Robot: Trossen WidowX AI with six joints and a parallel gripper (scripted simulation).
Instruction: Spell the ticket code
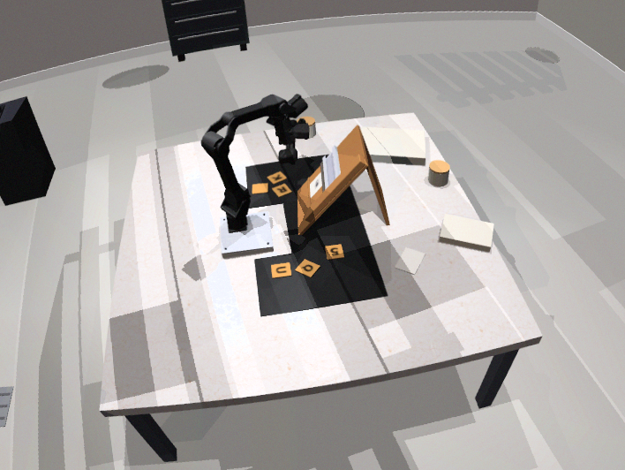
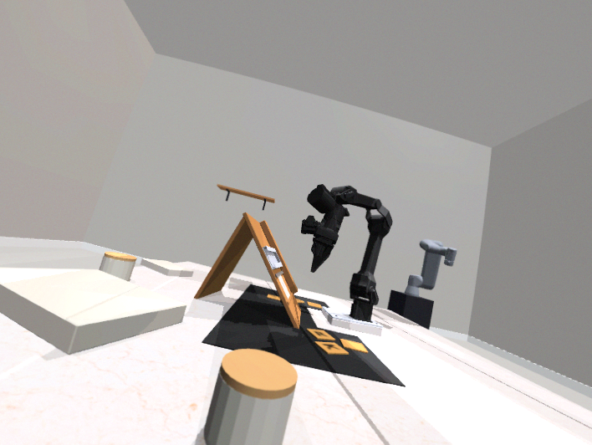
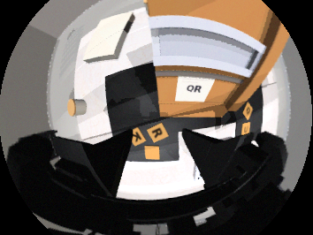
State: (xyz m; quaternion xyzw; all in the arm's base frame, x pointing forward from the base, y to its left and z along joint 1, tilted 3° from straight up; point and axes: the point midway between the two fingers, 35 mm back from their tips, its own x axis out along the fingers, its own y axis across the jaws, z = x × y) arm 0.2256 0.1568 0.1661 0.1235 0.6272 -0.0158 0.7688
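The orange letter tile is 5 cm behind my gripper tip, 2 cm to the left of it and 16 cm below it. From my gripper tip the other things lie so: white ticket (6 cm ahead, 9 cm to the right, 7 cm below); then black mat (3 cm behind, 17 cm to the right, 16 cm below); then white card (29 cm ahead, 44 cm to the right, 16 cm below).
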